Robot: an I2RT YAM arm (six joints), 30 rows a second.
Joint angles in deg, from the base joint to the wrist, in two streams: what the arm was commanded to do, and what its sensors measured. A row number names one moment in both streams.
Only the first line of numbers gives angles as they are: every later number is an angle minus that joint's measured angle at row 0.
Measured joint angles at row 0:
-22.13, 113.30, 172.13, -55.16, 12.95, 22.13
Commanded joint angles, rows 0 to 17:
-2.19, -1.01, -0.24, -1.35, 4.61, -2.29
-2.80, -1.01, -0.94, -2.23, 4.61, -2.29
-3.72, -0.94, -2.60, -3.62, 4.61, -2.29
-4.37, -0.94, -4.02, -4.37, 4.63, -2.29
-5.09, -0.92, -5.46, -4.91, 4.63, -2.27
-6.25, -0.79, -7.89, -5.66, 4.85, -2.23
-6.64, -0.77, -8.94, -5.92, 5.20, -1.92
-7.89, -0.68, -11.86, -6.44, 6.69, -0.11
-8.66, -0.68, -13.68, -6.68, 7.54, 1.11
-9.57, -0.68, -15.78, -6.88, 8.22, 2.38
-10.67, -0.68, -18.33, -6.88, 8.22, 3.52
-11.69, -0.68, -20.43, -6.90, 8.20, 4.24
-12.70, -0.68, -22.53, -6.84, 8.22, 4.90
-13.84, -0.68, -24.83, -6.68, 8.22, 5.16
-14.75, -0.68, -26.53, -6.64, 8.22, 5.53
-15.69, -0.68, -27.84, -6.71, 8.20, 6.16
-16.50, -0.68, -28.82, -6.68, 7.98, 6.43
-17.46, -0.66, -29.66, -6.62, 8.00, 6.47
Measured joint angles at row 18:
-15.26, -0.27, -28.08, -7.25, 6.82, 4.46
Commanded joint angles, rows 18 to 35:
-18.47, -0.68, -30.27, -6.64, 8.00, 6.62
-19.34, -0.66, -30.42, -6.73, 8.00, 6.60
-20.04, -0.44, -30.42, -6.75, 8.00, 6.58
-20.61, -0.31, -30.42, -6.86, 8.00, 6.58
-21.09, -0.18, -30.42, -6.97, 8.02, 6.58
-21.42, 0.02, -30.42, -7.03, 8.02, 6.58
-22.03, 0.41, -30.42, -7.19, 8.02, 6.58
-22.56, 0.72, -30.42, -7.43, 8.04, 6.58
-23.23, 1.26, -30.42, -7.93, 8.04, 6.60
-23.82, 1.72, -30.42, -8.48, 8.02, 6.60
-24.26, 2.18, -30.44, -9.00, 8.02, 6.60
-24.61, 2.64, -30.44, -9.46, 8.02, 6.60
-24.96, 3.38, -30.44, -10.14, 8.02, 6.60
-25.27, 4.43, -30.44, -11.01, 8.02, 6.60
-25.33, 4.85, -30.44, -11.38, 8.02, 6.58
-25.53, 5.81, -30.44, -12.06, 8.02, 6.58
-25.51, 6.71, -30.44, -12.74, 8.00, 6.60
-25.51, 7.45, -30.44, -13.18, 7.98, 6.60
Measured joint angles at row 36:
-25.35, 5.00, -30.25, -12.63, 7.02, 6.36
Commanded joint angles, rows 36 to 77:
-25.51, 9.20, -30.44, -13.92, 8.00, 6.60
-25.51, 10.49, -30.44, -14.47, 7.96, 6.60
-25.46, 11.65, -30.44, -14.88, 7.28, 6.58
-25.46, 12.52, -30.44, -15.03, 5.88, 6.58
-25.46, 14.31, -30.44, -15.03, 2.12, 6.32
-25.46, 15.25, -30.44, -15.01, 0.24, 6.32
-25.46, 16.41, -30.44, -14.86, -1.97, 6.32
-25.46, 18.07, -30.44, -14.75, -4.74, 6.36
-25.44, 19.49, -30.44, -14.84, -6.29, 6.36
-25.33, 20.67, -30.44, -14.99, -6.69, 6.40
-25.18, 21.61, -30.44, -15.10, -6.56, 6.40
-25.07, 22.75, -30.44, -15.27, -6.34, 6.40
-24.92, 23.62, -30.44, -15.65, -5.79, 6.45
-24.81, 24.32, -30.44, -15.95, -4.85, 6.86
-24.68, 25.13, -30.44, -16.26, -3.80, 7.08
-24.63, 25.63, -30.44, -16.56, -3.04, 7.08
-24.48, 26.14, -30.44, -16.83, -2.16, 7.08
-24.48, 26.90, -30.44, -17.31, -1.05, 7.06
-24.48, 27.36, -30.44, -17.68, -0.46, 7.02
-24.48, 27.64, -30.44, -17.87, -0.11, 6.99
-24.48, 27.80, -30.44, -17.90, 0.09, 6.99
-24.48, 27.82, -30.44, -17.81, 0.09, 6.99
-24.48, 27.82, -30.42, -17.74, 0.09, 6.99
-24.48, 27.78, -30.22, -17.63, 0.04, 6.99
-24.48, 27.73, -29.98, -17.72, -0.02, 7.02
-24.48, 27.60, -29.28, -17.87, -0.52, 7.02
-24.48, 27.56, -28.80, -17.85, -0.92, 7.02
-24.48, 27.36, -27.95, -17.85, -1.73, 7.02
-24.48, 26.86, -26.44, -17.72, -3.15, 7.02
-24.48, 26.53, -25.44, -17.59, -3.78, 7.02
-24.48, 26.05, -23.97, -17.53, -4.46, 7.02
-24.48, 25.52, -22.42, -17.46, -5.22, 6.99
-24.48, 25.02, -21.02, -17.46, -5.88, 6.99
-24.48, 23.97, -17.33, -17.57, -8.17, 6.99
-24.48, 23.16, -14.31, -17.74, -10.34, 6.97
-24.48, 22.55, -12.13, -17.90, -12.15, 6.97
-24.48, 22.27, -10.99, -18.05, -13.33, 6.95
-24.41, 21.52, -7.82, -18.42, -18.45, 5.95
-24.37, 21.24, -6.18, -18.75, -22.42, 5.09
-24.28, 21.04, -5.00, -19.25, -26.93, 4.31
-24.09, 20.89, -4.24, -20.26, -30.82, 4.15
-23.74, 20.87, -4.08, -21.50, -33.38, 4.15
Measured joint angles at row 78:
-24.63, 24.48, -7.38, -19.38, -18.67, 5.86
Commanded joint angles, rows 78 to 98:
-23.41, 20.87, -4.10, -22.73, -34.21, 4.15
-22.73, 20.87, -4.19, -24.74, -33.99, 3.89
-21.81, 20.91, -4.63, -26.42, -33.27, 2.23
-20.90, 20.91, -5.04, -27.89, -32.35, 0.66
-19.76, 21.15, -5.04, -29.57, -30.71, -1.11
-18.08, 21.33, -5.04, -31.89, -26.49, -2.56
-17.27, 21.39, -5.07, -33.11, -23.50, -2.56
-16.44, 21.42, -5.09, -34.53, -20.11, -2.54
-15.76, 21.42, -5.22, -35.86, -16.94, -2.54
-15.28, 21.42, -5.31, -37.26, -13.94, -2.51
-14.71, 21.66, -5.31, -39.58, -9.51, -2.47
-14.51, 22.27, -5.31, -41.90, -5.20, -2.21
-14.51, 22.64, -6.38, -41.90, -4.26, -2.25
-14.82, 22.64, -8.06, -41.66, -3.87, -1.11
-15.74, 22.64, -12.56, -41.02, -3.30, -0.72
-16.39, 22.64, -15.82, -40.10, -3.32, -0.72
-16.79, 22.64, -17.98, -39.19, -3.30, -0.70
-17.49, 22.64, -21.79, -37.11, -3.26, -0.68
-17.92, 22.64, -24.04, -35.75, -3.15, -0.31
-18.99, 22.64, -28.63, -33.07, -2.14, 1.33
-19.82, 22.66, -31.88, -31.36, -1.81, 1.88
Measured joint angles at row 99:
-17.49, 21.87, -25.17, -33.90, -5.05, -0.50
